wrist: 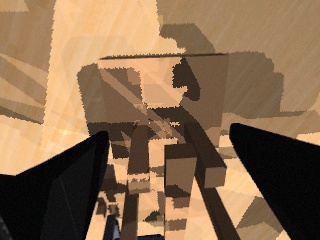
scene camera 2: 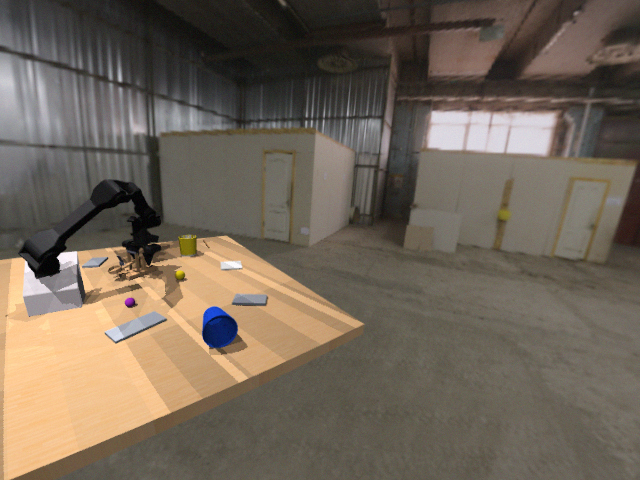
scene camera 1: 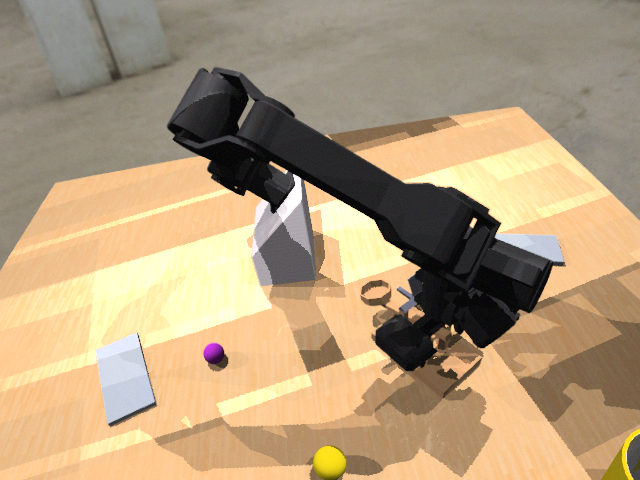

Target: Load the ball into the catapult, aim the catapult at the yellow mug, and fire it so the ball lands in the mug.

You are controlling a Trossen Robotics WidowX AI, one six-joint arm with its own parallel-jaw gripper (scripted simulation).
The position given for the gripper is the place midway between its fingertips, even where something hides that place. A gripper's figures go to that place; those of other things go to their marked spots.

Labels:
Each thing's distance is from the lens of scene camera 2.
gripper point(scene camera 2: 143, 263): 137 cm
wooden catapult point(scene camera 2: 131, 273): 132 cm
blue cup point(scene camera 2: 219, 328): 86 cm
The marked spots on the wooden catapult and the blue cup are 59 cm apart.

